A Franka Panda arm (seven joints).
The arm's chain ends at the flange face. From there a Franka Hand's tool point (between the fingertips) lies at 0.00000 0.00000 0.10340 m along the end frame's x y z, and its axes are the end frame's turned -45 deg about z.
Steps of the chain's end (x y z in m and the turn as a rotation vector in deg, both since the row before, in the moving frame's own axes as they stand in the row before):
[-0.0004, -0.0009, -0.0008, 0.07, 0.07, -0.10]
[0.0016, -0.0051, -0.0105, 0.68, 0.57, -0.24]
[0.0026, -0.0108, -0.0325, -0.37, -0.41, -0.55]
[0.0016, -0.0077, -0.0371, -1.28, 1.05, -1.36]
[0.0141, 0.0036, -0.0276, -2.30, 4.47, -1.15]
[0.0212, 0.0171, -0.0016, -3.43, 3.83, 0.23]
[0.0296, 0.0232, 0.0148, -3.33, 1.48, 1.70]
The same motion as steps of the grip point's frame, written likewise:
[0.0005, -0.0009, -0.0008, 0.00, 0.10, -0.10]
[0.0063, -0.0026, -0.0105, 0.08, 0.88, -0.24]
[0.0085, -0.0058, -0.0325, 0.03, -0.55, -0.55]
[0.0063, -0.0013, -0.0371, -1.65, -0.16, -1.36]
[0.0103, 0.0211, -0.0280, -4.79, 1.53, -1.15]
[0.0034, 0.0363, -0.0020, -5.13, 0.28, 0.23]
[0.0021, 0.0434, 0.0146, -3.40, -1.31, 1.70]

